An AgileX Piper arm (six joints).
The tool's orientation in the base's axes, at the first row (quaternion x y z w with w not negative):
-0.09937 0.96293 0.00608 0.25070
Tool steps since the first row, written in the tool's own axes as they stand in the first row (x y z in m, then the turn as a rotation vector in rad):
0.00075 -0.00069 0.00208 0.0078 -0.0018 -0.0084
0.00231 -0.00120 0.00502 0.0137 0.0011 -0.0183
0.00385 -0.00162 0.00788 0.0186 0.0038 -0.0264
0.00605 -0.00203 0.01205 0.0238 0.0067 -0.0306
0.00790 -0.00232 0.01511 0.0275 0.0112 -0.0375
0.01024 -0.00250 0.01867 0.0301 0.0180 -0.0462
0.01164 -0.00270 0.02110 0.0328 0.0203 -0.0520
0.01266 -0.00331 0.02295 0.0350 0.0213 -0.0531
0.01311 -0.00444 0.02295 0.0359 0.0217 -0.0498
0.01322 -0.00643 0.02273 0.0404 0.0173 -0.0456
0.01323 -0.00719 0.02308 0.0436 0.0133 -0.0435
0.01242 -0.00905 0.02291 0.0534 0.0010 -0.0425
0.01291 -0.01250 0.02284 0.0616 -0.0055 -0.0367
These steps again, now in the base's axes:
0.00049 -0.00069 -0.00216 -0.0104 -0.0038 0.0036
0.00068 -0.00130 -0.00546 -0.0207 -0.0026 0.0093
0.00082 -0.00183 -0.00869 -0.0293 -0.0014 0.0139
0.00103 -0.00239 -0.01339 -0.0364 0.0002 0.0150
0.00098 -0.00283 -0.01694 -0.0437 0.0035 0.0190
0.00073 -0.00323 -0.02118 -0.0515 0.0091 0.0251
0.00074 -0.00354 -0.02398 -0.0570 0.0105 0.0288
0.00088 -0.00422 -0.02607 -0.0596 0.0110 0.0287
0.00071 -0.00541 -0.02624 -0.0589 0.0114 0.0253
0.00090 -0.00739 -0.02602 -0.0598 0.0065 0.0197
0.00121 -0.00812 -0.02631 -0.0608 0.0021 0.0164
0.00218 -0.00980 -0.02570 -0.0663 -0.0117 0.0113
0.00240 -0.01328 -0.02574 -0.0692 -0.0193 0.0025

